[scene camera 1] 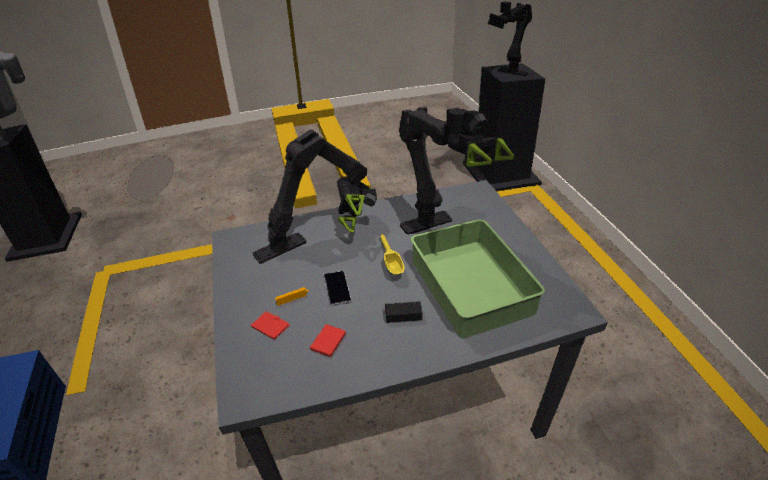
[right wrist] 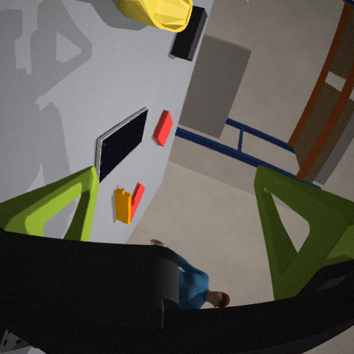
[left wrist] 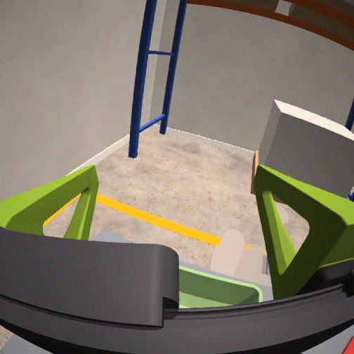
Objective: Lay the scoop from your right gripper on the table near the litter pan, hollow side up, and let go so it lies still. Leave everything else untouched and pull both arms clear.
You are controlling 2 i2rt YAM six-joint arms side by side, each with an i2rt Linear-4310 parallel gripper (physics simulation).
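Places are measured from the left arm's base along level axes (x ahead, y left, z up), in centimetres.
Pixels of known places: left gripper, fingertip midpoint: (scene camera 1: 502,159); right gripper, fingertip midpoint: (scene camera 1: 354,223); left arm's base, origin of the base link: (scene camera 1: 426,223); right arm's base, origin of the base link: (scene camera 1: 279,248).
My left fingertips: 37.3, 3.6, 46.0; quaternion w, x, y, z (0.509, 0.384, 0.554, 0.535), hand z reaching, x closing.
For each thing: its top centre in the pictures, then the offset to it from my left fingertips, as dx, dy, dz. Level surfaces: height alone.
- yellow scoop, middle of its top: (scene camera 1: 389,250) -23.3, -25.7, -41.3
- grey table, its level: dz -46.0
- green litter pan, middle of its top: (scene camera 1: 474,262) +0.4, -6.4, -36.0
- black block, middle of its top: (scene camera 1: 403,308) +2.8, -33.2, -42.5
- dark phone, middle of its top: (scene camera 1: 337,286) -18.1, -47.7, -45.2
- orange piece, middle of its top: (scene camera 1: 291,292) -19.7, -62.9, -43.0
- nearer, middle of its top: (scene camera 1: 327,338) +2.6, -58.2, -44.5
A yellow scoop (scene camera 1: 393,262) (right wrist: 159,14) lies on the grey table (scene camera 1: 362,373) (right wrist: 115,75), its hollow side up, its handle toward the arms. It is just left of the green litter pan (scene camera 1: 475,277) (left wrist: 220,287) and apart from it. In the right wrist view part of the scoop shows at the top edge. My right gripper (scene camera 1: 351,213) (right wrist: 175,174) is open and empty, above the table behind the scoop's handle and apart from it. My left gripper (scene camera 1: 490,152) (left wrist: 175,173) is open and empty, raised high behind the pan.
A black block (scene camera 1: 403,311) (right wrist: 189,34) lies in front of the scoop. A dark phone (scene camera 1: 337,286) (right wrist: 122,142), an orange piece (scene camera 1: 291,296) (right wrist: 123,205) and two red squares, one nearer (scene camera 1: 327,340) and one farther left (scene camera 1: 270,324), lie left of it.
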